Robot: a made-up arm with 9 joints. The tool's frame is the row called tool.
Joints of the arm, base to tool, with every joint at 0 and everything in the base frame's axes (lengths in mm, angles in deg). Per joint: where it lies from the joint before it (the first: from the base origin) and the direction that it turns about. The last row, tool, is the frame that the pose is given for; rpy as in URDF.
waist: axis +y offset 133 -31 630
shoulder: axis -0.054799 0.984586 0.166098 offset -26 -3 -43
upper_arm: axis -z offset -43 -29 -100
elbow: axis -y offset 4 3 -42
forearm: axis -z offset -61 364 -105
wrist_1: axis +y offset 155 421 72
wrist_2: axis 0.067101 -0.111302 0.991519 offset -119 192 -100
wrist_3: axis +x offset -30 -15 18
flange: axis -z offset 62 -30 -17
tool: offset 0 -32 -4 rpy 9.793 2.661 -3.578
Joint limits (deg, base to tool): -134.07..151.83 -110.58..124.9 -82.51..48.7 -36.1..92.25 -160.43..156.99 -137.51..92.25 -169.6..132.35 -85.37..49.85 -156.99..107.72
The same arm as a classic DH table. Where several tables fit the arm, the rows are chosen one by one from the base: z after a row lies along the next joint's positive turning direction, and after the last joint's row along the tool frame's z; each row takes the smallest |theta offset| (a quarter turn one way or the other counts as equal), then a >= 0, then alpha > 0; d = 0 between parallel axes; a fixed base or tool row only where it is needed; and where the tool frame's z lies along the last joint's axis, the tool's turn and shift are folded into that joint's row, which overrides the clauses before.
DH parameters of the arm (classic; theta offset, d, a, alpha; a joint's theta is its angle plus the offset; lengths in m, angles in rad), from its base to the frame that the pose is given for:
base (fixed): 0 0.63 0.133 -1.5708
waist: -0.3187 0.15 -0.0382 0.1758
shoulder: 0.3233 -0.2138 -0.0445 -1.7377
upper_arm: 0.0556 0.1375 0.004 -1.5708
elbow: 0 -0.367 -0.061 1.5708
forearm: 0 0.033 0.155 1.5708
wrist_1: 0.0676 0.6009 -0.112 1.6823
wrist_2: -1.5633 -0.0889 0.0129 -1.5036
wrist_3: -0.1118 0.0307 0.03 -1.5708
flange: 1.3705 0.1963 0.0064 2.9645
tool (fixed): 2.8749 0.178 0 0
Joint limits (rad, base to tool): -2.34..2.6499 -1.93..2.1799 -1.4401..0.85 -0.6301..1.6101 -2.8..2.74 -2.4..1.6101 -2.9601..2.3099 -1.49..0.87 -2.74..1.8801

